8 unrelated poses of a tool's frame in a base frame.
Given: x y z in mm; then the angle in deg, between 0 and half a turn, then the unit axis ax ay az.
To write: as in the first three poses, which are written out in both.
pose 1, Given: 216.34 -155.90 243.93 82.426 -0.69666 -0.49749 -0.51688
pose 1, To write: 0.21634 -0.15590 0.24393 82.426 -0.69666 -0.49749 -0.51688
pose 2, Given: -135.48 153.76 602.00 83.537 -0.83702 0.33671 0.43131
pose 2, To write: -0.13548 0.15376 0.60200 83.537 -0.83702 0.33671 0.43131
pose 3, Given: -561.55 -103.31 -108.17 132.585 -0.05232 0.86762 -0.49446
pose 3, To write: -0.56155 -0.10331 -0.10817 132.585 -0.05232 0.86762 -0.49446
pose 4, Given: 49.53 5.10 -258.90 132.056 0.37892 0.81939 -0.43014
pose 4, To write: 0.04953 0.00510 -0.25890 132.056 0.37892 0.81939 -0.43014
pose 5, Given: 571.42 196.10 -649.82 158.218 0.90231 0.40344 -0.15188
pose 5, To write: 0.57142 0.19610 -0.64982 158.218 0.90231 0.40344 -0.15188
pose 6, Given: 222.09 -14.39 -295.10 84.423 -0.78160 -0.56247 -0.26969
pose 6, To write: 0.22209 -0.01439 -0.29510 84.423 -0.78160 -0.56247 -0.26969
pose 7, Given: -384.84 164.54 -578.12 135.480 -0.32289 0.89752 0.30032
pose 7, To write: -0.38484 0.16454 -0.57812 135.480 -0.32289 0.89752 0.30032
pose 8, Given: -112.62 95.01 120.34 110.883 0.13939 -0.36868 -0.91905
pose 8, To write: -0.11262 0.09501 0.12034 110.883 0.13939 -0.36868 -0.91905
